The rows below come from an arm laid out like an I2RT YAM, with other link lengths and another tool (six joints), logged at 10 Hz.
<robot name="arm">
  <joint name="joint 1" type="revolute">
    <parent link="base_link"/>
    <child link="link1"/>
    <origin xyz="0 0 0.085"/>
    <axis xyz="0 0 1"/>
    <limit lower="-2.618" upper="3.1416"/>
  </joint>
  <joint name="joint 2" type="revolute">
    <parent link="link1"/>
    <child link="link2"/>
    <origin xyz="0.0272 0.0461 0.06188" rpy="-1.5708 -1.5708 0"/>
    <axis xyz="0 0 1"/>
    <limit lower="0" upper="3.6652"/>
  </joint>
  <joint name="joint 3" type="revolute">
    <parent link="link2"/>
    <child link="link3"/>
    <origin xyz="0 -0.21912 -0.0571" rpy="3.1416 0 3.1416"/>
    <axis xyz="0 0 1"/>
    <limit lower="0" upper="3.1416"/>
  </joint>
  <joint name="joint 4" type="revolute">
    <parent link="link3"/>
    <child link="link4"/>
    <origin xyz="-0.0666 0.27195 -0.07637"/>
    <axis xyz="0 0 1"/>
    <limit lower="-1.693" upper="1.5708"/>
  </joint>
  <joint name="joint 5" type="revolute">
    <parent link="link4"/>
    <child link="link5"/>
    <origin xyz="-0.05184 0.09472 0.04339" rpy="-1.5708 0 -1.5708"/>
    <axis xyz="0 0 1"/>
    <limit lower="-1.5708" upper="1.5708"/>
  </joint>
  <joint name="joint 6" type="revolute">
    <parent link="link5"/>
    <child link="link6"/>
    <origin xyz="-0.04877 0 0.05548" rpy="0 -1.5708 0"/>
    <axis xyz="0 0 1"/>
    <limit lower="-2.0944" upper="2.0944"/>
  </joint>
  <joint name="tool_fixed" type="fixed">
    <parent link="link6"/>
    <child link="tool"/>
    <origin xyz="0.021 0.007 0.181" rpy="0 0.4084 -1.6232"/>
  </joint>
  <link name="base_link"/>
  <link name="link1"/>
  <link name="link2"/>
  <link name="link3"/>
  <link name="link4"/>
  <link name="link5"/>
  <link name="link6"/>
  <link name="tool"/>
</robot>
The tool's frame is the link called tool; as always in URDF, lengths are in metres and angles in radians.
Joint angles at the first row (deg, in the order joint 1, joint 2, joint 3, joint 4, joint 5, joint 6):
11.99, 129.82, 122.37, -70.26, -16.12, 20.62
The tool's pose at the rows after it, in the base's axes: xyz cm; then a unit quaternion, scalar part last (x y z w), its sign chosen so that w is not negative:
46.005 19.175 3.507 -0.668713 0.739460 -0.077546 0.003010
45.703 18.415 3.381 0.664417 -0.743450 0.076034 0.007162
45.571 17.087 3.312 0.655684 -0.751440 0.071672 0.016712
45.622 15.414 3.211 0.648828 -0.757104 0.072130 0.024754
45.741 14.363 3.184 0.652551 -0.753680 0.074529 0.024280
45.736 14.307 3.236 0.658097 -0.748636 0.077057 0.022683
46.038 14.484 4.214 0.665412 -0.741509 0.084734 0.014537
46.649 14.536 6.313 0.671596 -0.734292 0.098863 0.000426
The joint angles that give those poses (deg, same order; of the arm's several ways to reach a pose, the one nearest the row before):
11.70, 129.82, 122.37, -70.76, -14.87, 20.60
11.09, 129.82, 122.37, -71.79, -14.44, 20.67
9.61, 129.82, 122.39, -72.93, -14.35, 20.60
7.81, 129.82, 122.39, -73.80, -13.96, 19.79
6.57, 129.82, 122.39, -74.11, -14.02, 17.89
6.55, 129.82, 122.52, -74.22, -14.00, 16.95
6.79, 129.82, 124.49, -75.27, -13.93, 15.88
6.92, 129.82, 128.70, -77.60, -13.69, 14.68

